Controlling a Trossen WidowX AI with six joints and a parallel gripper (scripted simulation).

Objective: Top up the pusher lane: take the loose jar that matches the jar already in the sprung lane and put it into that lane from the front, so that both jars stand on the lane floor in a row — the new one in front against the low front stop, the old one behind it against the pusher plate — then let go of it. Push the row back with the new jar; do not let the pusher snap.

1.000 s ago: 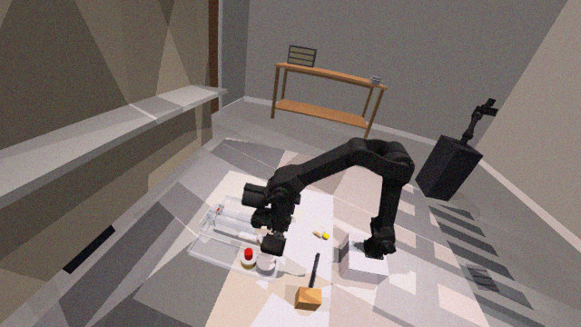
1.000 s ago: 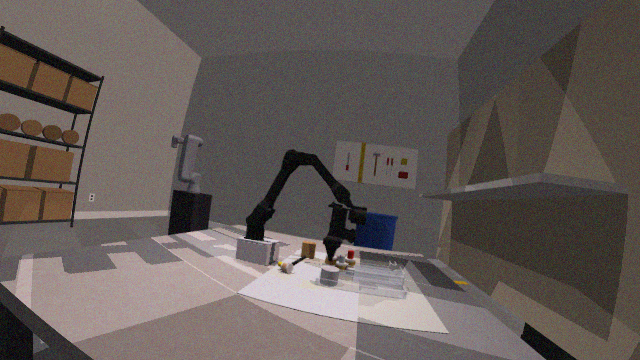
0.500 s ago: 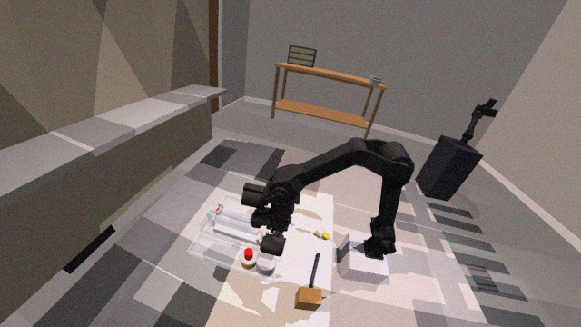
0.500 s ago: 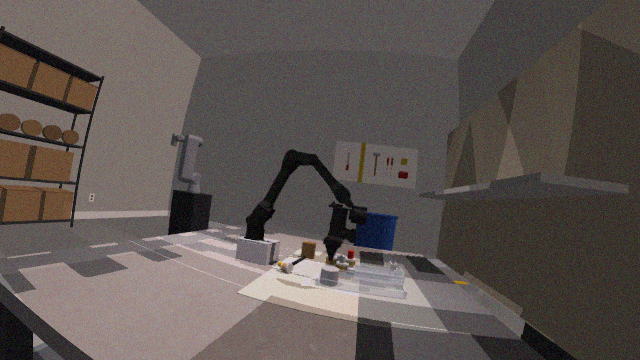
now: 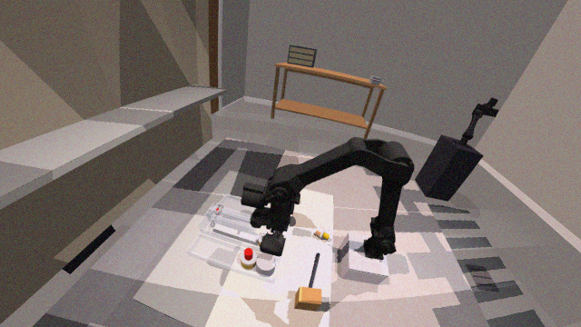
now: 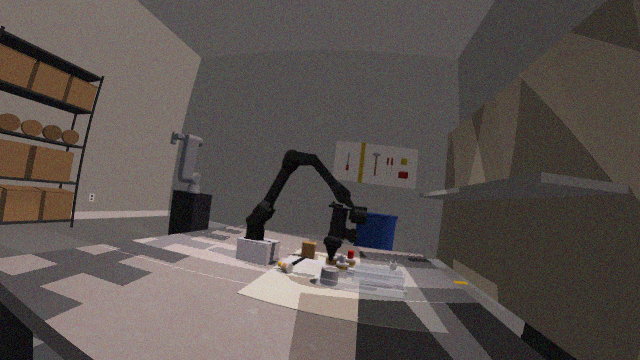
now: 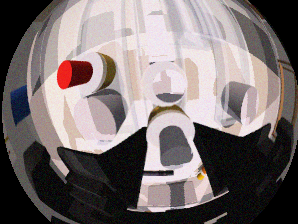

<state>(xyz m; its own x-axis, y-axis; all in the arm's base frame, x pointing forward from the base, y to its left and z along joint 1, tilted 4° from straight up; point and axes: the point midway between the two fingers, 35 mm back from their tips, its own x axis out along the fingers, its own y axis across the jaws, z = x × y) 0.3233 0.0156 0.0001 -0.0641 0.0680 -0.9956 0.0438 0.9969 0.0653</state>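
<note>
Right now the clear pusher lane fixture is 150 mm ahead of my gripper tip, 30 mm to the right of it and 30 mm below it.
</note>
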